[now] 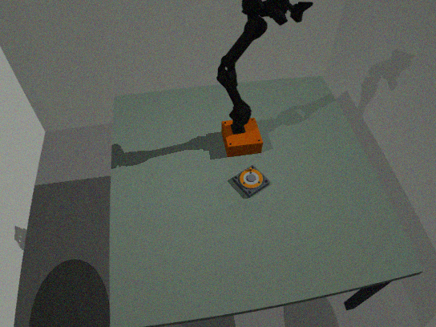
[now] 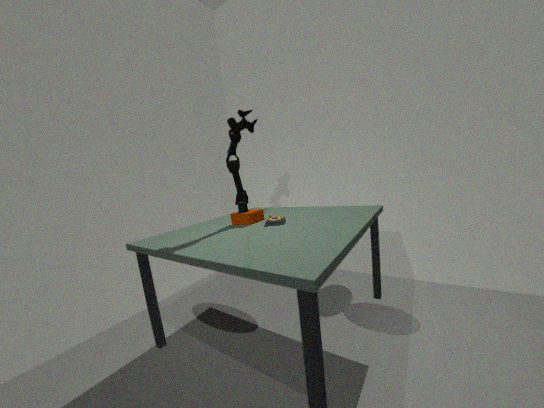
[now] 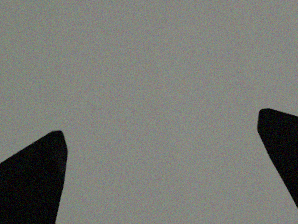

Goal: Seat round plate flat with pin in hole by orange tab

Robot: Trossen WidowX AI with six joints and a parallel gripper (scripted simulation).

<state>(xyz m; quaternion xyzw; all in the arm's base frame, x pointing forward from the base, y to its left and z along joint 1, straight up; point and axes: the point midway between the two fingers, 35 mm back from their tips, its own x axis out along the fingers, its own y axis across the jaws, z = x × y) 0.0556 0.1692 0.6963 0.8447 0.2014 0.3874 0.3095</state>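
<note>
Right now my gripper tip is 18 cm short of the round plate, 18 cm to the left of it and 76 cm above it.
</note>
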